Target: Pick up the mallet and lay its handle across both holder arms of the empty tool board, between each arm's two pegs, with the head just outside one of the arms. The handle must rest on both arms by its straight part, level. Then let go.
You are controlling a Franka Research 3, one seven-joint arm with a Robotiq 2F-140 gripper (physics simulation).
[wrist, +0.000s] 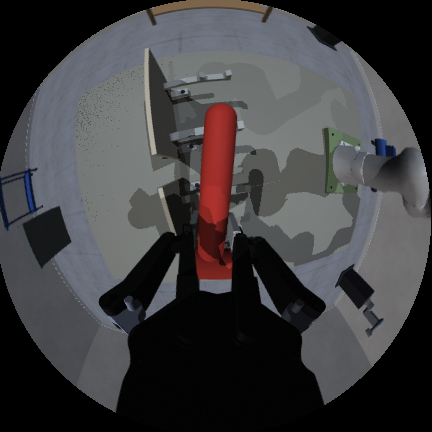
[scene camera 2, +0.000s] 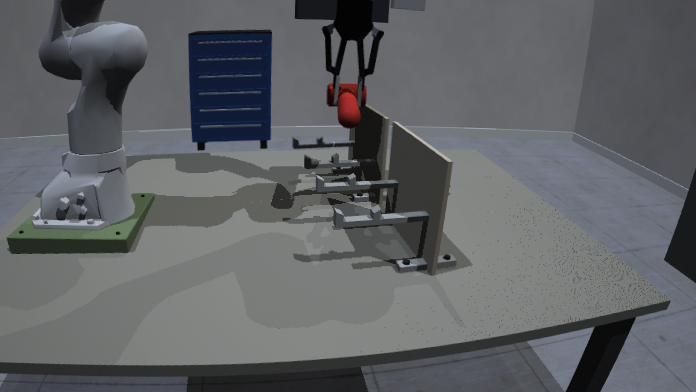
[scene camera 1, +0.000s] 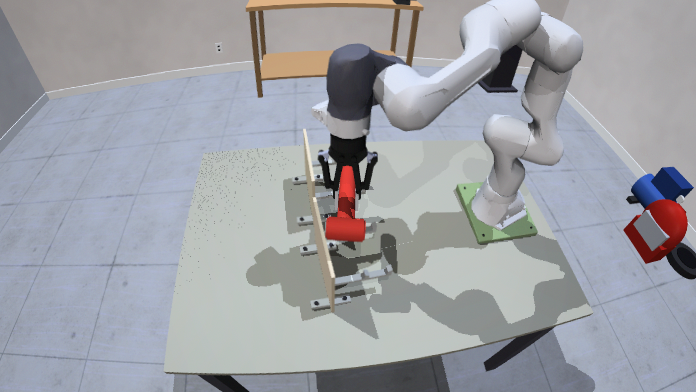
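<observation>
The red mallet (scene camera 1: 345, 229) (scene camera 2: 349, 111) (wrist: 219, 150) hangs in the air, handle roughly parallel to the boards. My gripper (scene camera 1: 348, 195) (scene camera 2: 348, 97) (wrist: 212, 219) is shut on its handle close to the head, pointing down. Two upright boards show no tool. One board (scene camera 1: 309, 165) (scene camera 2: 422, 200) (wrist: 162, 115) stands at scene camera 1's far side, the other board (scene camera 1: 324, 255) (scene camera 2: 370, 145) (wrist: 166, 210) at its near side. Each has two pegged holder arms; two are the near board's arm (scene camera 1: 360, 277) and the far board's arm (scene camera 2: 370, 219). The mallet is well above the arms and hides part of one in the wrist view.
The arm's green base plate (scene camera 1: 467, 207) (scene camera 2: 75, 244) (wrist: 328, 150) is on the table (scene camera 1: 240, 340) (scene camera 2: 500, 300), across from the boards. The boards' bolted feet stick out at both sides. A wooden bench (scene camera 1: 335, 5) and a blue drawer cabinet (scene camera 2: 230, 90) stand beyond the table.
</observation>
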